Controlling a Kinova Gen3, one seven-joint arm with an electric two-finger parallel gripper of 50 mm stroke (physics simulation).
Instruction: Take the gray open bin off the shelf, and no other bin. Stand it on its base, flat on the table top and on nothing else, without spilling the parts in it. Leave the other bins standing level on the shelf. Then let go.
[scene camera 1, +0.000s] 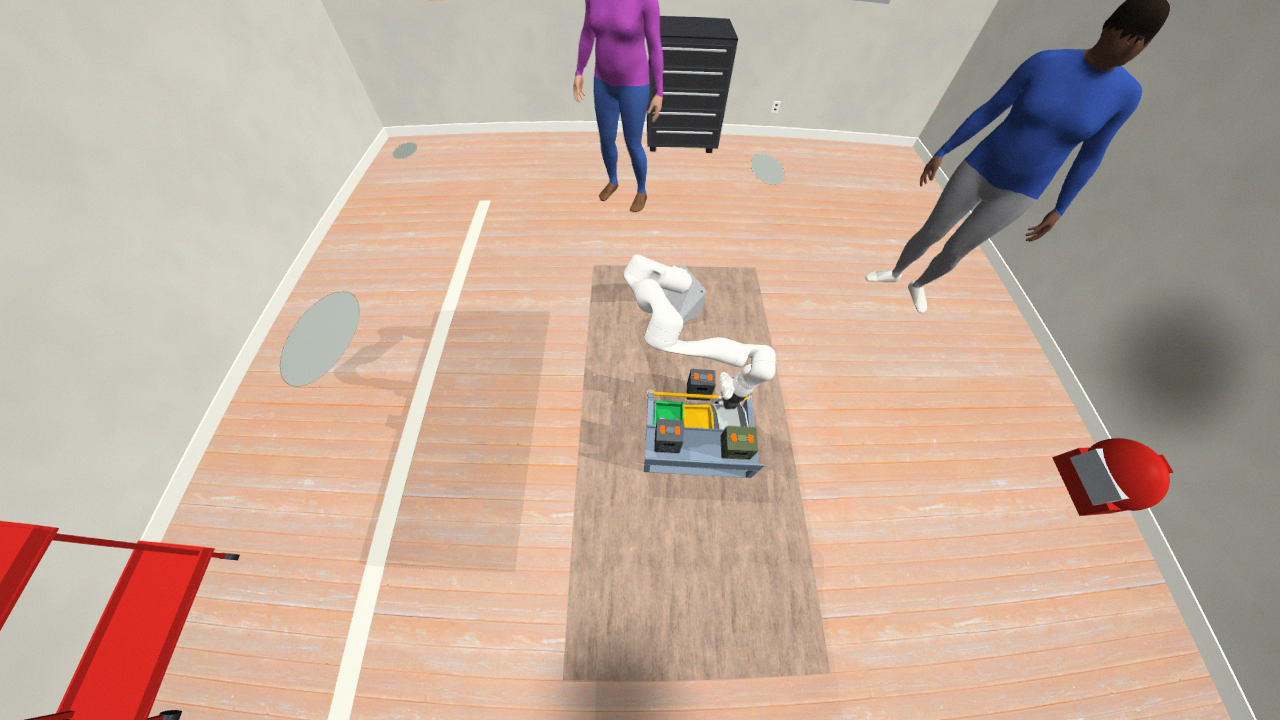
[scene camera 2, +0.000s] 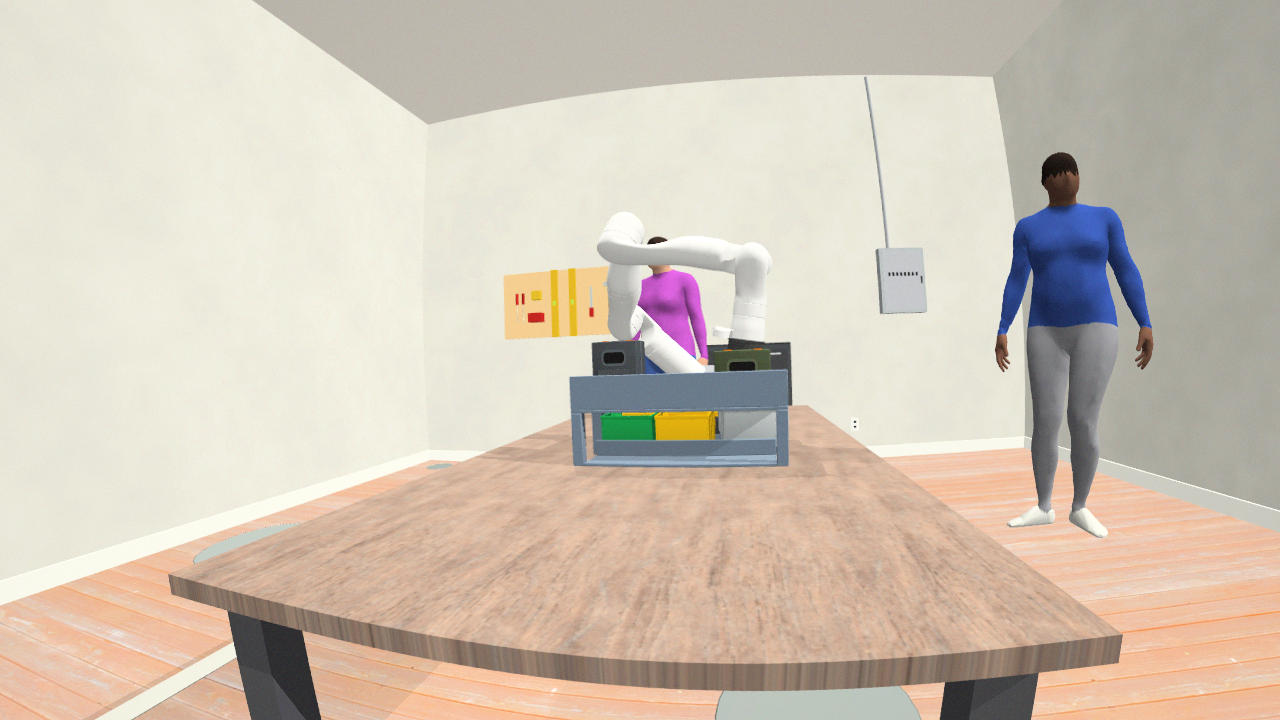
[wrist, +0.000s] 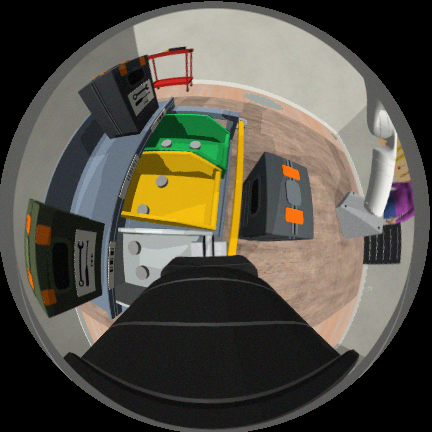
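Pixels of known places: gripper, fingertip midpoint: (scene camera 1: 715, 406) (wrist: 208, 242); arm's base at its link origin: (scene camera 1: 682, 282) (wrist: 372, 208).
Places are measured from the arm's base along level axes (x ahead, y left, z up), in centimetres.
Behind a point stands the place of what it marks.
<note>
The gray open bin (scene camera 1: 732, 416) @(z -8.6, x 59.1, y 7.0 cm) (scene camera 2: 750, 425) @(z -5.8, x 71.6, y 3.8 cm) (wrist: 170, 240) @(z -8.8, x 60.7, y 0.7 cm) is at one end of the blue-gray shelf (scene camera 1: 702, 445) @(z -1.4, x 70.2, y -8.4 cm) (scene camera 2: 680, 391) @(z 1.5, x 77.8, y -9.3 cm) (wrist: 105, 175) @(z -1.5, x 69.2, y -8.3 cm), with round gray parts inside. My gripper (scene camera 1: 732, 404) @(z -7.2, x 54.8, y 1.3 cm) (wrist: 208, 242) @(z -7.2, x 54.8, y 1.3 cm) is shut on the bin's wall on the side facing the robot base; its body hides part of the bin in the wrist view. Whether the bin is clear of the shelf is hard to tell. The yellow bin (scene camera 1: 698, 417) @(z -10.8, x 56.7, y -5.1 cm) (scene camera 2: 685, 426) @(z -5.7, x 69.4, y -8.1 cm) (wrist: 190, 200) @(z -10.8, x 57.3, y -6.2 cm) stands beside it. The green bin (scene camera 1: 668, 411) @(z -10.7, x 52.6, y -15.8 cm) (scene camera 2: 628, 427) @(z -5.8, x 66.4, y -18.7 cm) (wrist: 195, 130) @(z -8.0, x 55.9, y -21.6 cm) stands at the far end. Both look level and hold parts.
A yellow bar (scene camera 1: 684, 394) @(z -5.1, x 49.1, y -9.5 cm) (wrist: 237, 185) @(z -5.2, x 50.0, y -6.3 cm) runs along the shelf's robot side. A dark toolbox (scene camera 1: 701, 382) @(z 1.4, x 48.3, y -3.9 cm) (wrist: 265, 215) @(z 1.2, x 50.0, y -0.6 cm) stands on the table beyond it. An olive toolbox (scene camera 1: 739, 445) @(z 8.1, x 74.9, y 0.9 cm) (scene camera 2: 742, 357) @(z 6.8, x 76.7, y 1.7 cm) (wrist: 42, 255) and another dark toolbox (scene camera 1: 668, 438) @(z 10.5, x 69.9, y -21.0 cm) (wrist: 107, 107) @(z 5.2, x 67.7, y -15.7 cm) stand on the shelf's upper level.
</note>
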